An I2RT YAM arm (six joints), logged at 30 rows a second.
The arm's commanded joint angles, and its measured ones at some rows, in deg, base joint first. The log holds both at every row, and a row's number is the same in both.
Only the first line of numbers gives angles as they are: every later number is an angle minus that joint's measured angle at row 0.
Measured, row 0:
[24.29 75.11 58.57 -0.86 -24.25 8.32]
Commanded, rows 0 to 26:
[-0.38 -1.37 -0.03 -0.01 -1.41 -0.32]
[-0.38 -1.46 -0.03 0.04 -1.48 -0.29]
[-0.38 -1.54 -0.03 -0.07 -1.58 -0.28]
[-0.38 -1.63 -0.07 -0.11 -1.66 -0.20]
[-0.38 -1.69 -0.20 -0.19 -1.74 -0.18]
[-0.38 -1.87 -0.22 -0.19 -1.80 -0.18]
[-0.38 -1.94 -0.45 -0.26 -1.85 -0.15]
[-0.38 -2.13 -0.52 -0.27 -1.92 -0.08]
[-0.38 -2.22 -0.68 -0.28 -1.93 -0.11]
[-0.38 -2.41 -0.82 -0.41 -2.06 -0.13]
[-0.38 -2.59 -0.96 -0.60 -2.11 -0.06]
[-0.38 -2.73 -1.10 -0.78 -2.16 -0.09]
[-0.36 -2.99 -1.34 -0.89 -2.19 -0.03]
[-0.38 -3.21 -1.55 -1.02 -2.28 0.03]
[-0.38 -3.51 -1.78 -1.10 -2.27 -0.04]
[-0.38 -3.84 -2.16 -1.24 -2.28 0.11]
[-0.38 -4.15 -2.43 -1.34 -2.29 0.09]
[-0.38 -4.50 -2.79 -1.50 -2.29 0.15]
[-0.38 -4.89 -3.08 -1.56 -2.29 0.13]
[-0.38 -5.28 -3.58 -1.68 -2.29 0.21]
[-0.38 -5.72 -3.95 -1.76 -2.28 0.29]
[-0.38 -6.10 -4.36 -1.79 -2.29 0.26]
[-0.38 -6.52 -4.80 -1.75 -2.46 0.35]
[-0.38 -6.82 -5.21 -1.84 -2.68 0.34]
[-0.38 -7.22 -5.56 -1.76 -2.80 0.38]
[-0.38 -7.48 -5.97 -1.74 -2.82 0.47]
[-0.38 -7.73 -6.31 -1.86 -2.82 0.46]
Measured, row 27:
[0.00 -6.36 -5.27 -0.97 -1.27 0.08]
